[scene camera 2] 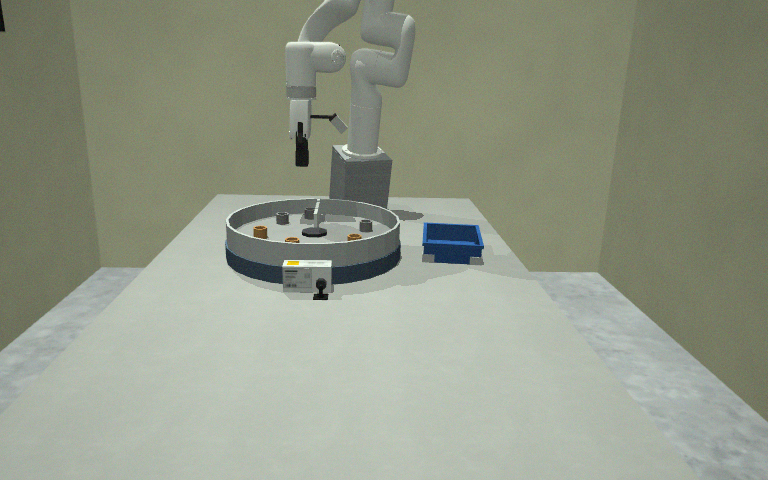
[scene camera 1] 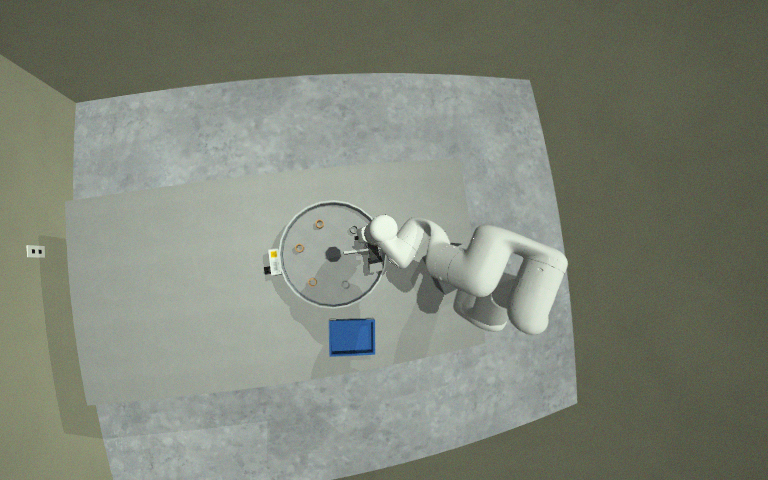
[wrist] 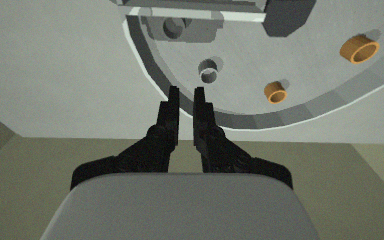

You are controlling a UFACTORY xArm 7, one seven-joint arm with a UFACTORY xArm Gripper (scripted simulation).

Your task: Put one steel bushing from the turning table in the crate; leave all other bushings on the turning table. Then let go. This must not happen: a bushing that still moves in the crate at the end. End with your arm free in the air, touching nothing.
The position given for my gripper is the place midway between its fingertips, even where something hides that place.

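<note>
Scene camera 1 gives me a round turning table (scene camera 1: 323,258) and a blue crate (scene camera 1: 350,337). On scene camera 2 I can see my gripper (scene camera 2: 302,165), plus the blue crate (scene camera 2: 443,243) and the round turning table (scene camera 2: 331,228). And in the wrist view there's my gripper (wrist: 186,99), an orange bushing (wrist: 350,50) and the round turning table (wrist: 301,52).
</note>
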